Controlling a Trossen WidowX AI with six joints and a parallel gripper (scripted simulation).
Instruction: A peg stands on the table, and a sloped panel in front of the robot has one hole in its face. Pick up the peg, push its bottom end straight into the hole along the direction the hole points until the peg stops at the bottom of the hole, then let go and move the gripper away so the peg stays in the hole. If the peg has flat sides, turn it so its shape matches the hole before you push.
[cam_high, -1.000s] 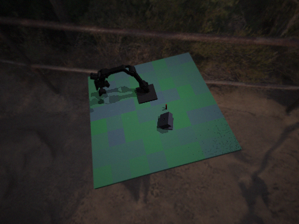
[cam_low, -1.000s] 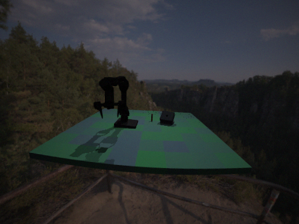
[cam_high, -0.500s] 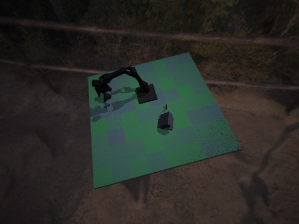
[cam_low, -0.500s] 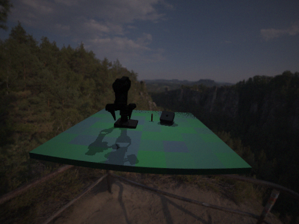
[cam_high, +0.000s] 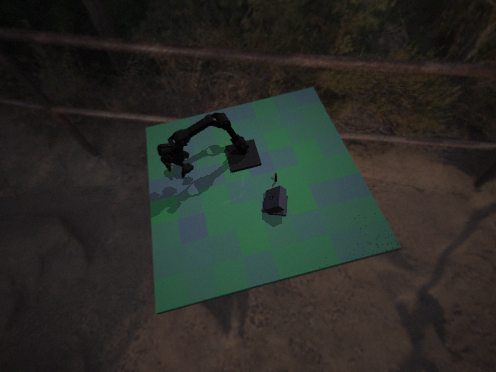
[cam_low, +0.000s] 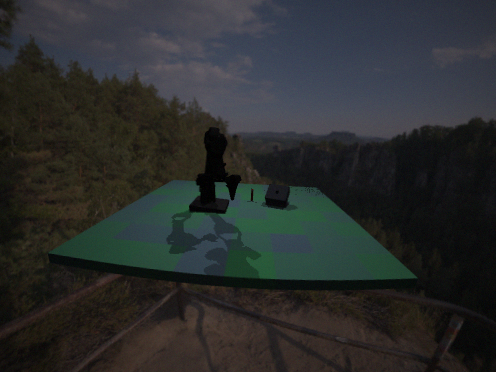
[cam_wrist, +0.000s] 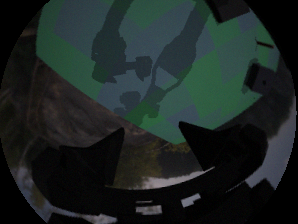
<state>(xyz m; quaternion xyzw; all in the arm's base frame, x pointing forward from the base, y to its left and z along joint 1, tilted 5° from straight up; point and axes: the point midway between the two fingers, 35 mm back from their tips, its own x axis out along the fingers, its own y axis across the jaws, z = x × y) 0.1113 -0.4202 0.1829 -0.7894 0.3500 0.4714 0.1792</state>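
Right now my gripper tip is 56 cm to the right of the dark red peg, 15 cm short of it and 11 cm above it. Round my gripper tip: panel 49 cm to the left, 31 cm ahead, 10 cm below.
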